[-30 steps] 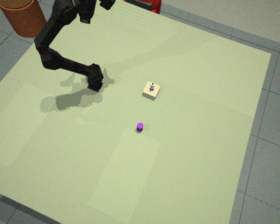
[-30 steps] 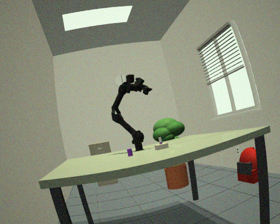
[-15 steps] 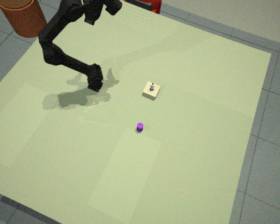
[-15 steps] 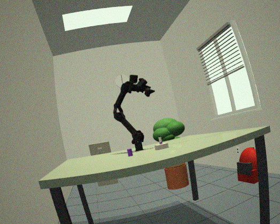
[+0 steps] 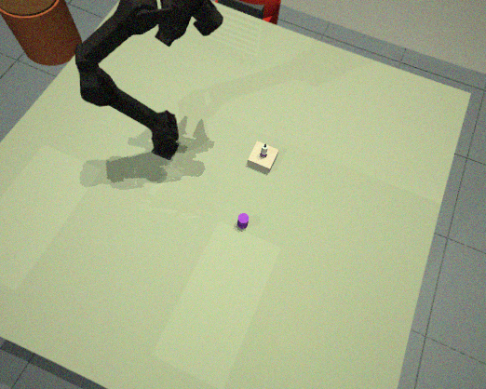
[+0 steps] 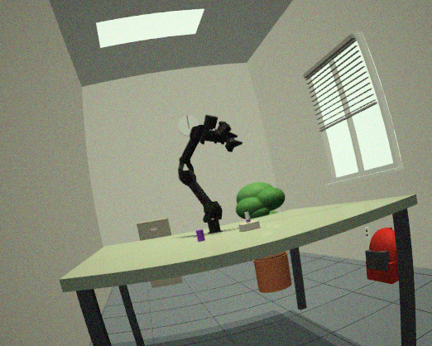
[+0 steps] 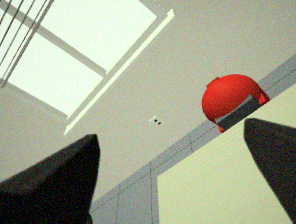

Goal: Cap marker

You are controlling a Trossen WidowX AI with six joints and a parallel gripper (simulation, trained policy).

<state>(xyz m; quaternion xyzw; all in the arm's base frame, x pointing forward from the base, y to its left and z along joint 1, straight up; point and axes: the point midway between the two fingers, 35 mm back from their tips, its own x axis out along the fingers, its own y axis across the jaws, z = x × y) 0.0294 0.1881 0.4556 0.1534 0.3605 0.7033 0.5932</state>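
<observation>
My gripper tip is now 420 mm above the purple cap, 350 mm to the left of it and 300 mm short of it. From my gripper tip the other things lie so: holder block: 430 mm below, 270 mm ahead, 120 mm to the right.
</observation>
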